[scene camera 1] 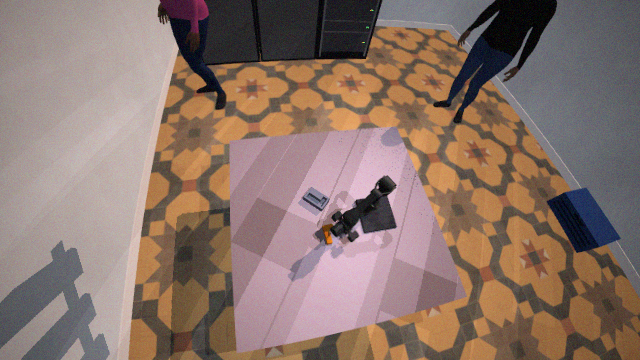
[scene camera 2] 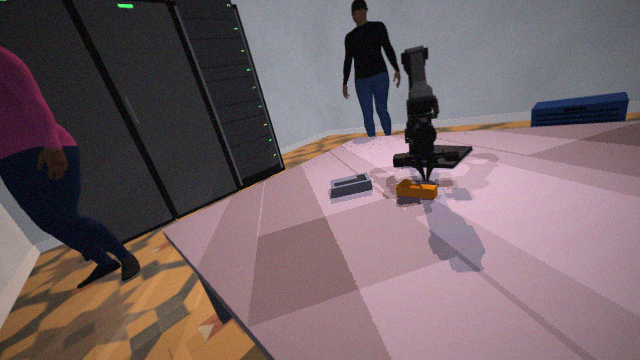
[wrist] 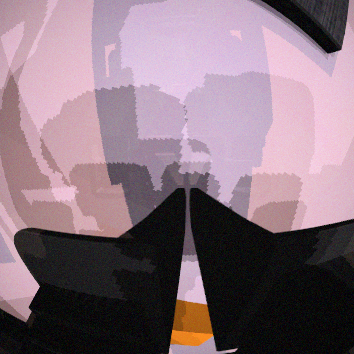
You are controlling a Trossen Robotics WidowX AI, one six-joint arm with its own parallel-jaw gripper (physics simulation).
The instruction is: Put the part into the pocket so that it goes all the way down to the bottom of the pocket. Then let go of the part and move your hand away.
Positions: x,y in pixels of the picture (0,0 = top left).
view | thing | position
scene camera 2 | gripper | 426,180
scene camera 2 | grey pocket block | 357,183
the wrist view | gripper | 186,195
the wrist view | orange part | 191,320
